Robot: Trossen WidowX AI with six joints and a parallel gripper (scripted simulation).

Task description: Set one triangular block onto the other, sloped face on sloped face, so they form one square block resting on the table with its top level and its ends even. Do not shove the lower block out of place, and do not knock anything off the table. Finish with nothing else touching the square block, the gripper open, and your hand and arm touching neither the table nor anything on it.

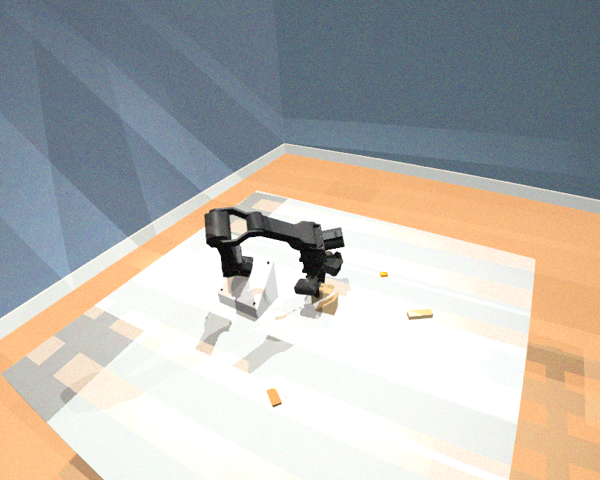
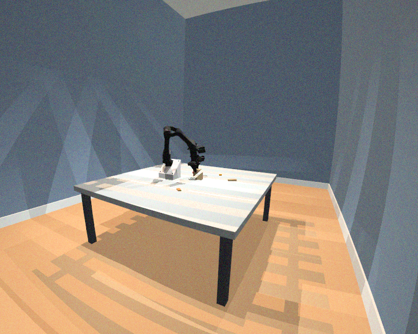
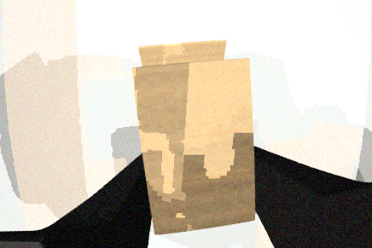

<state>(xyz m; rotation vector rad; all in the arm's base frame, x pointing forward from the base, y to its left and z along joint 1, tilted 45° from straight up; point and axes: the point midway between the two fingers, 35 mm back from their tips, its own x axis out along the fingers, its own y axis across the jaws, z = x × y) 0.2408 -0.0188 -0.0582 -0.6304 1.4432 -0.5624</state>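
Right now the tan wooden triangular block is 10 mm behind my gripper tip and 10 mm above it. The rest, counted from my gripper tip: tiny red cube (100 mm behind, 280 mm to the left, 60 mm below); then small orange cube (150 mm ahead, 220 mm to the left, 60 mm below).
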